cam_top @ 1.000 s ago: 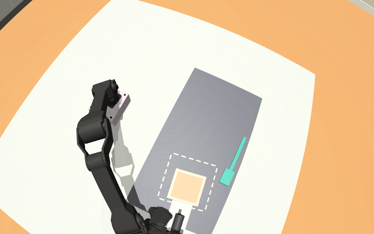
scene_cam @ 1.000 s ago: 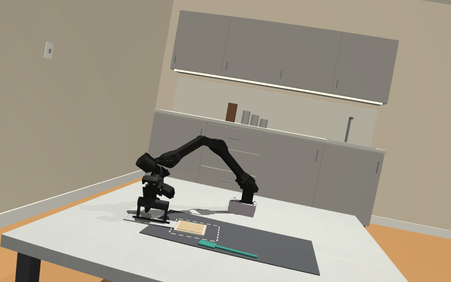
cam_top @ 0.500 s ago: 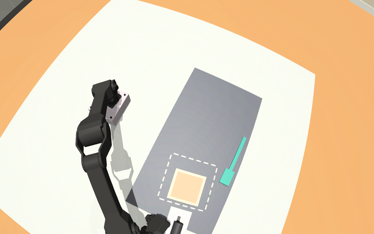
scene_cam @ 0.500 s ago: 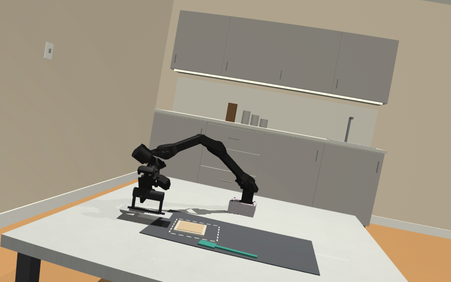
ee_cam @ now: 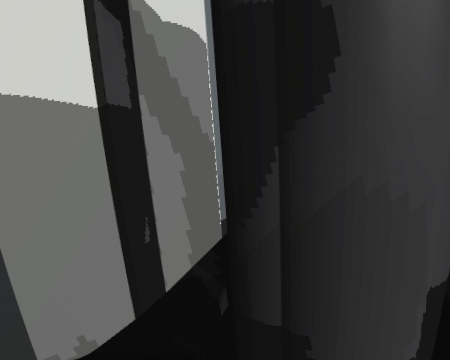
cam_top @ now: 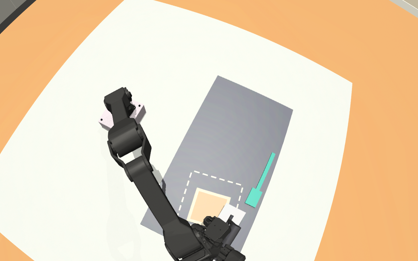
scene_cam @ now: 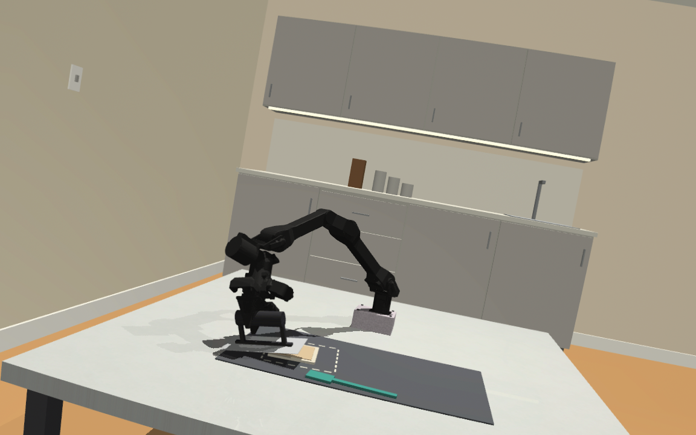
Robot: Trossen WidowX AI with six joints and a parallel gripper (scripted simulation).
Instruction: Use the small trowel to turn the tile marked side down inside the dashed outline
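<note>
Now: the black-handled float 3 cm behind my gripper tip. Round my gripper tip: cream tile: 11 cm behind, 8 cm to the left, 6 cm below; then teal long-handled tool: 24 cm to the left, 6 cm below; then dark mat: 25 cm to the left, 14 cm behind, 8 cm below.
</note>
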